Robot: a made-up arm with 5 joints. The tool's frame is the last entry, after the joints. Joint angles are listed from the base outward.
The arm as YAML. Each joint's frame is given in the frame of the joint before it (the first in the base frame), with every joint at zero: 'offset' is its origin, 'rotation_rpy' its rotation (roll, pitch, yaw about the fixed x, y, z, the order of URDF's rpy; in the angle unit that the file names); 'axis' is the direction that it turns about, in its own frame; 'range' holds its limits. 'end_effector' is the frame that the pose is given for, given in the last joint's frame.
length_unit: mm
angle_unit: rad
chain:
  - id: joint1
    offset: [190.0, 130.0, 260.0]
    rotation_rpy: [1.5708, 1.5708, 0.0]
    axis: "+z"
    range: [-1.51, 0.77]
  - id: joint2
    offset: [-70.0, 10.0, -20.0]
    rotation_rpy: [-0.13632, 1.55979, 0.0]
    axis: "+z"
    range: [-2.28, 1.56]
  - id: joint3
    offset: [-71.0, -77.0, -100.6]
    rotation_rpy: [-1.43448, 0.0, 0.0]
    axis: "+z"
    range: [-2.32, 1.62]
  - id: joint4
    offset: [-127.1, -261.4, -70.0]
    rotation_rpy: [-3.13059, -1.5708, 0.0]
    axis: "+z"
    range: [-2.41, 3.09]
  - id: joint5
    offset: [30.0, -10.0, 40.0]
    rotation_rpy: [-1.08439, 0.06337, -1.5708]
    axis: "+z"
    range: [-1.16, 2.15]
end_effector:
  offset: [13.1, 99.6, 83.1]
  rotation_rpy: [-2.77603, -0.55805, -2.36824]
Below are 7 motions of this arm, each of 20 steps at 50 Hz.
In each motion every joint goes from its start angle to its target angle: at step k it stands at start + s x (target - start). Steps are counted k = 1, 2, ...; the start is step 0. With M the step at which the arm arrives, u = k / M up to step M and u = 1 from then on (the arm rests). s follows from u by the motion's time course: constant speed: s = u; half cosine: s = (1 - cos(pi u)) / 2; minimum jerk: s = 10 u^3 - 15 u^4 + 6 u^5.
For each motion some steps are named. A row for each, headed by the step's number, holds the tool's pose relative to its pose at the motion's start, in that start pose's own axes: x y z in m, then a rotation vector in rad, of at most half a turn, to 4 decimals.
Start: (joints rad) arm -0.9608 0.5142 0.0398 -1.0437 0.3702
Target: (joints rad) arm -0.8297 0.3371 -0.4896 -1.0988 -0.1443
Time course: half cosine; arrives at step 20
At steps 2, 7, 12, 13, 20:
2: -0.0026 -0.0009 -0.0020 -0.0144 -0.0067 0.0130
7: -0.0265 -0.0119 -0.0223 -0.1705 -0.0703 0.1396
12: -0.0549 -0.0332 -0.0513 -0.4422 -0.1480 0.3141
13: -0.0593 -0.0377 -0.0563 -0.4977 -0.1598 0.3444
20: -0.0732 -0.0554 -0.0723 -0.7171 -0.1947 0.4499

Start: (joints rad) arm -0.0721 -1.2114 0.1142 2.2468 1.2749
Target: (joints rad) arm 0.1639 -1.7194 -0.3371 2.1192 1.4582
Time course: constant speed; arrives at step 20
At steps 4, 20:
4: -0.0548 -0.0148 0.0319 -0.0877 0.0891 -0.1319
20: -0.2253 0.0063 0.2300 -0.5184 0.4077 -0.6209

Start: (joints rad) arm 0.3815 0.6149 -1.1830 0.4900 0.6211
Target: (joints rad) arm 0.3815 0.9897 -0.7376 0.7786 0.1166
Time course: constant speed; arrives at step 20
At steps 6, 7, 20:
6: 0.0519 0.0375 0.0344 0.1111 -0.0463 0.0006
7: 0.0610 0.0426 0.0408 0.1284 -0.0554 0.0003
20: 0.1859 0.0756 0.1328 0.3109 -0.2045 -0.0233

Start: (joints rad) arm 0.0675 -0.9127 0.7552 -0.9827 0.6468
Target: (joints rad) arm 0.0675 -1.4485 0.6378 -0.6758 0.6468
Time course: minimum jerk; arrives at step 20
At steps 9, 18, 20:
9: -0.0122 0.0156 -0.0181 0.2651 -0.1852 -0.0065
18: -0.0250 0.0431 -0.0374 0.6253 -0.4698 0.0120
20: -0.0251 0.0435 -0.0376 0.6303 -0.4741 0.0126

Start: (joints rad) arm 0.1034 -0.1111 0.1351 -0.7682 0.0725
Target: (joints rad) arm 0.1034 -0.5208 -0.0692 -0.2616 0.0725
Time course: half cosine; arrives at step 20
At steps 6, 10, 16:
6: 0.0049 0.0223 -0.0190 0.0492 -0.1432 0.0008
10: 0.0156 0.0534 -0.0440 0.1091 -0.3456 0.0173
16: 0.0355 0.0943 -0.0752 0.1707 -0.6168 0.0695

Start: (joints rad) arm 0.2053 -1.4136 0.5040 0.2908 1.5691
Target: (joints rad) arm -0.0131 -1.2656 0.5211 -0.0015 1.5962
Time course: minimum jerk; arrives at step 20
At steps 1, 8, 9, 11, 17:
1: 0.0001 0.0000 0.0000 -0.0002 -0.0004 -0.0002
8: 0.0206 0.0026 -0.0091 -0.0652 -0.1076 -0.0497
9: 0.0264 0.0031 -0.0112 -0.0842 -0.1367 -0.0646
11: 0.0384 0.0038 -0.0146 -0.1249 -0.1954 -0.0965
17: 0.0622 0.0038 -0.0185 -0.2118 -0.3071 -0.1660

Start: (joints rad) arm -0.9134 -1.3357 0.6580 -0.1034 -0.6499
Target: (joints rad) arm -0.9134 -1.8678 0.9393 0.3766 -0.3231
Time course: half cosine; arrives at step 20
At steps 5, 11, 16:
5: 0.0187 0.0050 -0.0014 0.0417 -0.1401 -0.0899
11: 0.0710 0.0084 0.0171 0.1808 -0.5736 -0.3134
16: 0.0979 0.0020 0.0520 0.3028 -0.9179 -0.4356

